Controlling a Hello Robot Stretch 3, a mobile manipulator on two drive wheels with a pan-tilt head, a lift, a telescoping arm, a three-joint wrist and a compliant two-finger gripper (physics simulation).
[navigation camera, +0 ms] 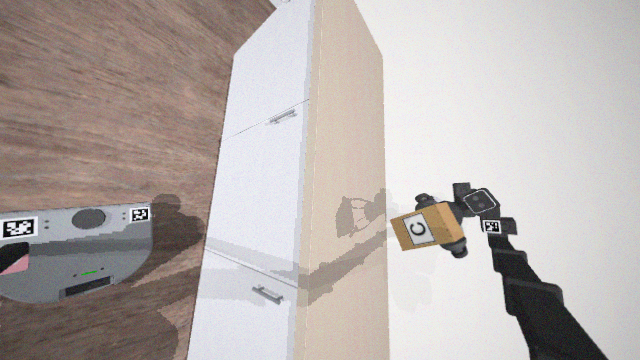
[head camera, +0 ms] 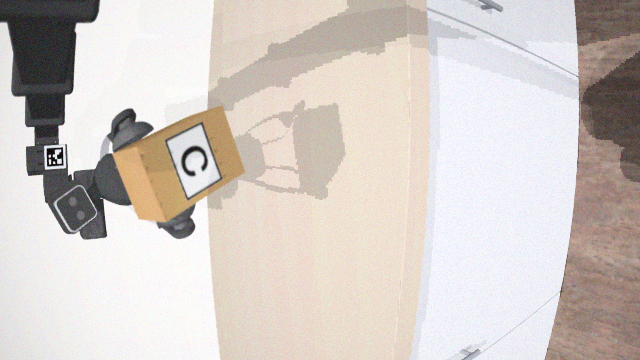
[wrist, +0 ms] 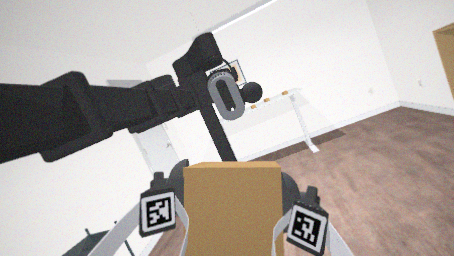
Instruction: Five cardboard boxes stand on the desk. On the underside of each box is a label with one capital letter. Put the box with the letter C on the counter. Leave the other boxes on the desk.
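Where they show: gripper, fingertip midpoint: (navigation camera: pixel 437 225) (head camera: pixel 160 173); robot's base at its link origin: (navigation camera: pixel 90 217).
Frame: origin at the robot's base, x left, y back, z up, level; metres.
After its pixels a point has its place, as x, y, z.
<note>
My gripper (head camera: pixel 154 177) {-0.365, 0.013, 1.202} (navigation camera: pixel 440 224) {-0.365, 0.013, 1.202} (wrist: pixel 234 184) {-0.365, 0.013, 1.202} is shut on a brown cardboard box (head camera: pixel 150 170) {-0.352, 0.014, 1.213} (navigation camera: pixel 446 220) {-0.361, 0.003, 1.216} (wrist: pixel 232 220). Its white label with a black capital C faces the cameras in the head and navigation views. The box is held up in the air, tilted, and overlaps the wall-side edge of the light wood counter (head camera: pixel 305 280) {-0.616, -0.157, 0.910} (navigation camera: pixel 350 125) {-0.643, -0.305, 0.910} in the head view. Shadows of the gripper and box fall on the counter. In the wrist view, several small brown boxes (wrist: pixel 266 100) stand on the distant white desk (wrist: pixel 304 127); their letters do not show.
White cabinet fronts (head camera: pixel 495 175) {-0.409, -0.018, 0.653} (navigation camera: pixel 260 175) {-0.428, -0.130, 0.601} with handles are below the counter top. The robot's grey base (navigation camera: pixel 120 240) {-0.075, 0.094, 0.160} is on the brown wood floor (navigation camera: pixel 125 100) {-0.104, -0.544, 0.000}. The arm (navigation camera: pixel 540 305) {-0.322, 0.085, 1.297} (wrist: pixel 115 105) extends over the counter side. A wooden piece of furniture (wrist: pixel 446 55) shows at the wrist view's right edge.
</note>
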